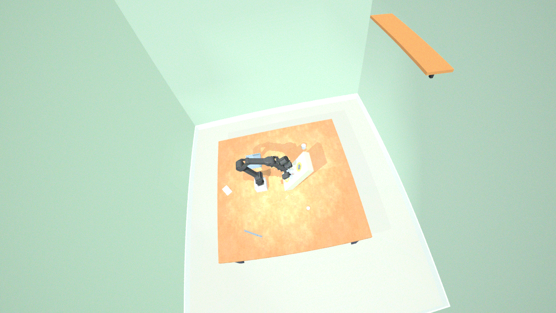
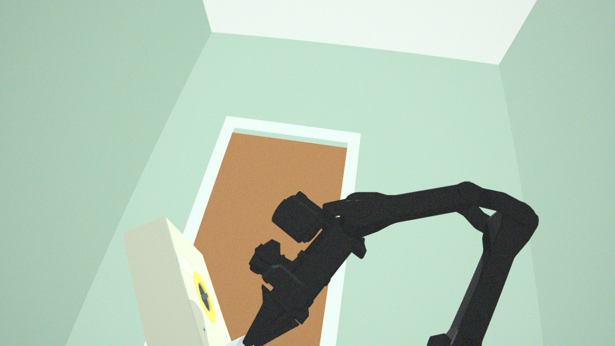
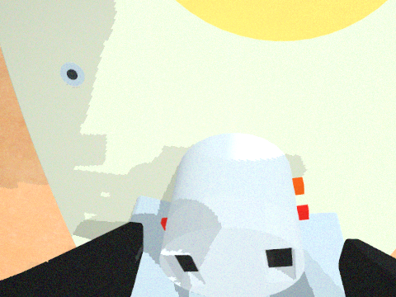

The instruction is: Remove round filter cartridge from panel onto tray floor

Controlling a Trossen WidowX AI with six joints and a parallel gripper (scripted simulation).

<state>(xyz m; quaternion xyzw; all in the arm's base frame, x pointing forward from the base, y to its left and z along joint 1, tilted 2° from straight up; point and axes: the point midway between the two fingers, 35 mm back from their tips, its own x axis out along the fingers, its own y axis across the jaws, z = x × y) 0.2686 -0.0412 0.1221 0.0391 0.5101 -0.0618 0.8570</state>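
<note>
My gripper tip is 1 cm short of the round filter cartridge and 1 cm above it. Round my gripper tip: cream service panel (5 cm ahead, 3 cm below, 1 cm to the right); white square pad (62 cm behind, 17 cm below, 11 cm to the left).
</note>
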